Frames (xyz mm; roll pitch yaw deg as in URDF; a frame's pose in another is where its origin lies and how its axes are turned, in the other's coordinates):
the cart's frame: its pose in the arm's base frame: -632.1 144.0 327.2 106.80 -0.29 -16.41
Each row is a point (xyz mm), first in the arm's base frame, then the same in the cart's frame.
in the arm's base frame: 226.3 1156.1 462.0
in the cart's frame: 538.2 -224.3 -1199.8
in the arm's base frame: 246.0 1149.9 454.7
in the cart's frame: 558.8 -231.2 -1197.3
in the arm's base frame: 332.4 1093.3 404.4
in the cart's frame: 657.4 -271.2 -1154.0
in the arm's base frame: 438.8 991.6 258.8
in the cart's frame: 787.5 -391.7 -1047.1
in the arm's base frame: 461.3 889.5 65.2
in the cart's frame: 836.9 -550.9 -903.4
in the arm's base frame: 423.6 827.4 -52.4
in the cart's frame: 817.7 -643.0 -802.2
